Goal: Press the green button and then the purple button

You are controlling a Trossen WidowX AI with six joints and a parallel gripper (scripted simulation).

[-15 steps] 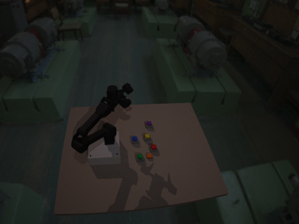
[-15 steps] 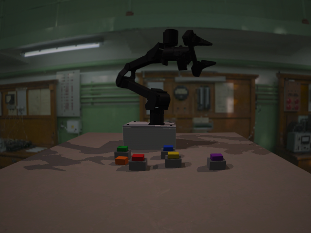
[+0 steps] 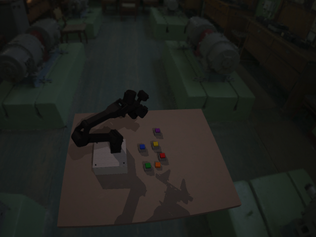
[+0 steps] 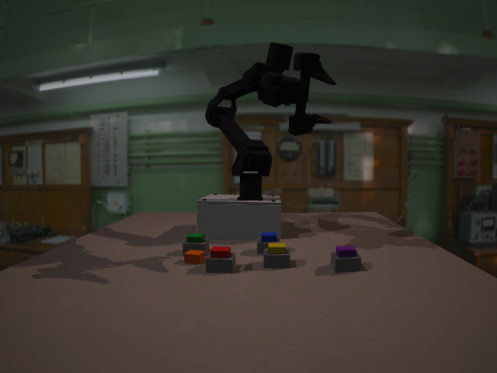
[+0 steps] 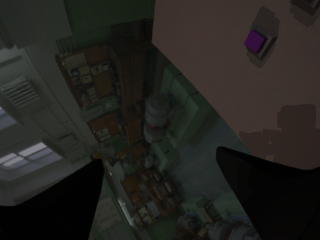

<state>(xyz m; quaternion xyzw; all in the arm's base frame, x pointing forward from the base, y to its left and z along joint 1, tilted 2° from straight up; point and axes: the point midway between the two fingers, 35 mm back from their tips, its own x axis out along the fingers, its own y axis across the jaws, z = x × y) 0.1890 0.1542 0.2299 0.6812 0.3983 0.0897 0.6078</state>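
My gripper tip is 1 cm past the green button, 29 cm to the left of it and 28 cm above it. Also, from my gripper tip: yellow button (7 cm ahead, 12 cm to the right, 28 cm below); purple button (10 cm ahead, 1 cm to the left, 28 cm below); blue button (3 cm behind, 13 cm to the right, 28 cm below).
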